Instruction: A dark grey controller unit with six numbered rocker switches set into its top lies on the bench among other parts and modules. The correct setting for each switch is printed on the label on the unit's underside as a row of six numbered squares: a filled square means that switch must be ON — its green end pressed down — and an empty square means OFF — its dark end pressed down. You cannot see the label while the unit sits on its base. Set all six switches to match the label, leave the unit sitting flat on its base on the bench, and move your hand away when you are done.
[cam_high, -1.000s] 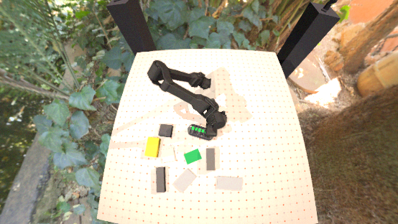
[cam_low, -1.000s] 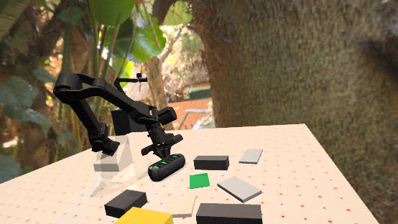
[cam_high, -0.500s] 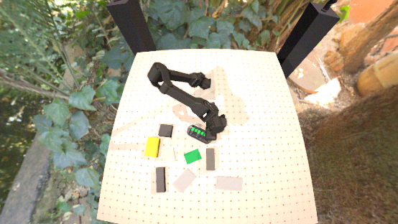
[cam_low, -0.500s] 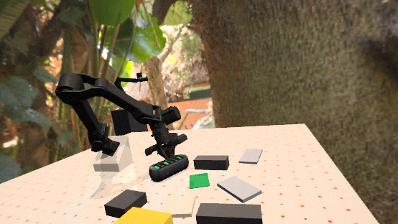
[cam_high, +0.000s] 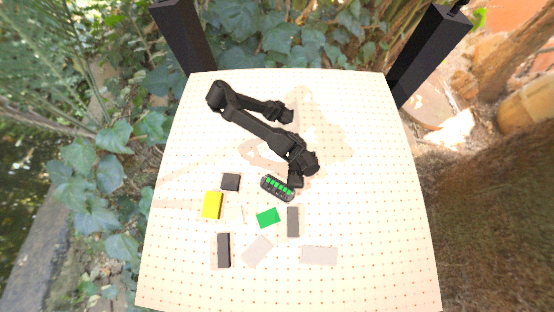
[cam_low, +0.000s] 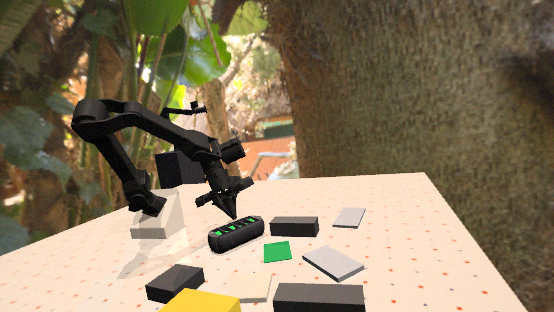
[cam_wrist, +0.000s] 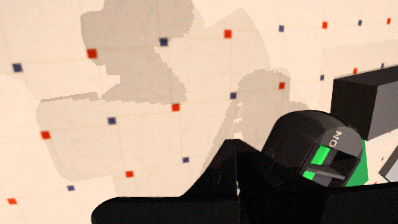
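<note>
Now: gripper tip 180 mm short of the green tile, 90 mm to the left of it and 30 mm above it. The rest, counted from my gripper tip: yellow block 160 mm ahead, 330 mm to the right, 20 mm below; then dark block 180 mm ahead, 10 mm to the left, 20 mm below; then cream tile 190 mm ahead, 230 mm to the right, 30 mm below.
</note>
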